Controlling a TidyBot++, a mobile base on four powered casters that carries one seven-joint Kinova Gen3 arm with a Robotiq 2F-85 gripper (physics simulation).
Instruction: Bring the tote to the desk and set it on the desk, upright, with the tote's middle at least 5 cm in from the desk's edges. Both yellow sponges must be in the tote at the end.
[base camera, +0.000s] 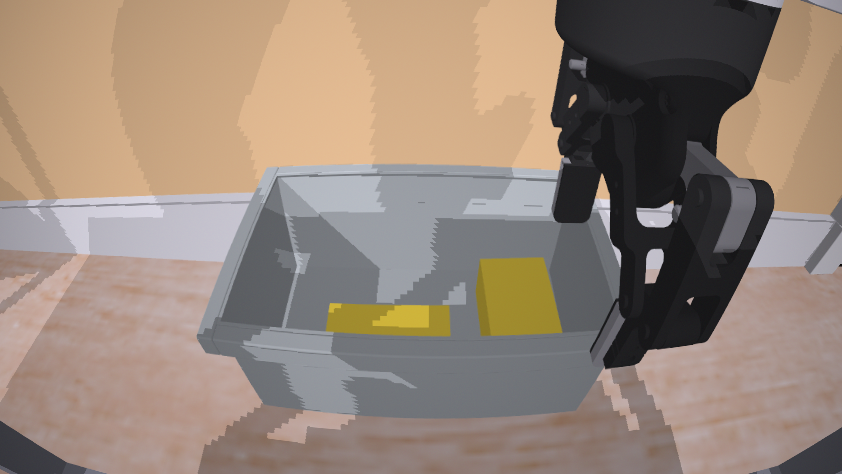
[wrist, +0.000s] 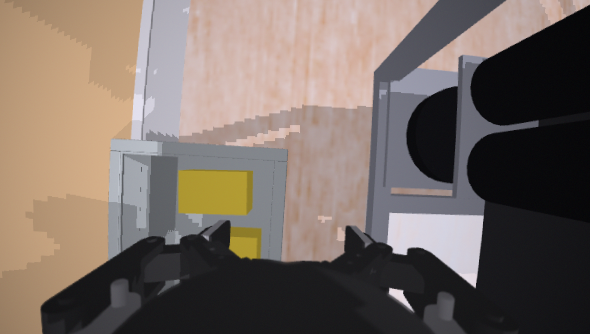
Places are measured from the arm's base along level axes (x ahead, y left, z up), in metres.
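Pixels of known places: gripper, fingertip midpoint: (base camera: 589, 281) (wrist: 287, 236).
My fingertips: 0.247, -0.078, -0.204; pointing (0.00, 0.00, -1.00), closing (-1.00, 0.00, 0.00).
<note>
Ahead of a thing's pixels: the offset from my fingertips to its top centre, as dx, dy, dz. "*": to the spot under its first point. Level surfaces: height alone.
The grey tote {+0.107, +0.080, -0.072} (base camera: 436, 385) (wrist: 225, 150) stands upright on the floor by the wall. Both yellow sponges are inside it: one {+0.112, -0.005, -0.144} (base camera: 518, 297) (wrist: 215, 192) toward the right end in the base view, the other {+0.076, +0.107, -0.144} (base camera: 388, 319) (wrist: 247, 245) left of it by the near wall, partly hidden by that wall and, in the wrist view, by a finger. My gripper (base camera: 595, 285) (wrist: 287, 236) is open and empty near the tote's right end in the base view. In the wrist view the near long rim runs between its fingertips, one over the tote, one over floor. The desk cannot be made out.
The orange wall (base camera: 194, 88) (wrist: 45, 125) with a white baseboard (base camera: 159, 229) (wrist: 162, 75) runs behind the tote. My base's grey frame (wrist: 378, 150) is at the right in the wrist view, across a strip of wooden floor {dz -0.192} (wrist: 320, 175). A pale post {* +0.171, -0.491, -0.148} (base camera: 824, 250) stands at the base view's right edge.
</note>
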